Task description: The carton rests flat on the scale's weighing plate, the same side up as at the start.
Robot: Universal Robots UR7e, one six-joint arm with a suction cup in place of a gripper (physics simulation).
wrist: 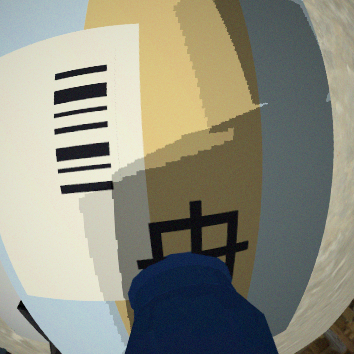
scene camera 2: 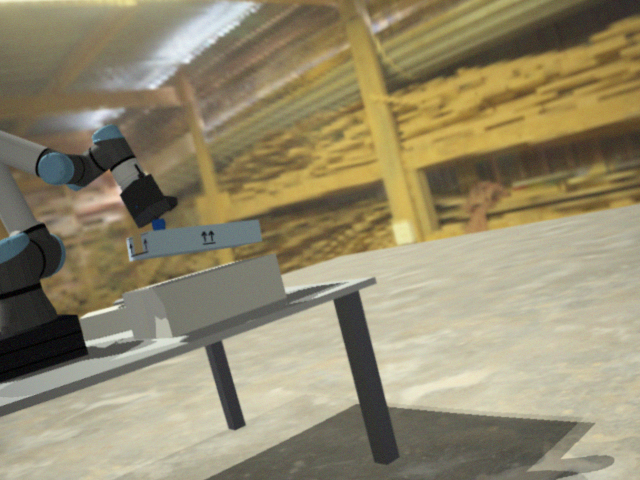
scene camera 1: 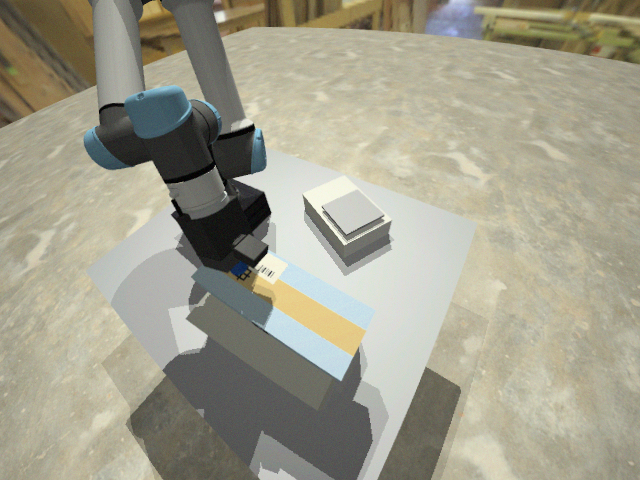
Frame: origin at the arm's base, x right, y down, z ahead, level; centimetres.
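Seen in the pictures: hand at its tool point: (wrist: 193, 261) (scene camera 1: 240, 273); arm's base at its link origin: (scene camera 2: 30, 325).
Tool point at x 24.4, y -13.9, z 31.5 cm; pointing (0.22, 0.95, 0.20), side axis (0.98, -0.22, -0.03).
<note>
Pixels of each thing's top centre, then the offset from my tool point to it. Level surfaces: height alone.
- carton at its top centre: (scene camera 1: 275, 288) (scene camera 2: 191, 222) dx +0.9, dy -1.5, dz +8.8 cm
- scale at its top centre: (scene camera 2: 123, 299) (scene camera 1: 344, 201) dx -40.2, dy +15.1, dz +7.6 cm
- grey bin at its top centre: (scene camera 1: 269, 318) (scene camera 2: 199, 273) dx +3.5, dy +11.9, dz +5.2 cm
- table at its surface level: dy +23.9 cm
The carton (scene camera 1: 321, 316) (scene camera 2: 180, 240) (wrist: 165, 75) is a long, flat light-blue box with a tan strip, a white barcode label and a black printed mark on top. Paired arrows on its sides point up. My suction cup (scene camera 1: 239, 268) (scene camera 2: 158, 225) (wrist: 181, 272) is blue and is shut on the carton's top near one end, beside the label. The carton hangs roughly level, with a gap between it and the grey block-like bin below. The scale (scene camera 1: 323, 194) (scene camera 2: 105, 323) stands apart from the carton, with its grey weighing plate (scene camera 1: 353, 211) on top.
The grey bin (scene camera 1: 258, 356) (scene camera 2: 222, 295) stands on the table (scene camera 1: 423, 227) (scene camera 2: 51, 384) under the carton; its inside is hidden. In scene camera 2 the scale is partly behind the bin. The arm's black base (scene camera 1: 258, 204) (scene camera 2: 41, 341) stands on the same table.
</note>
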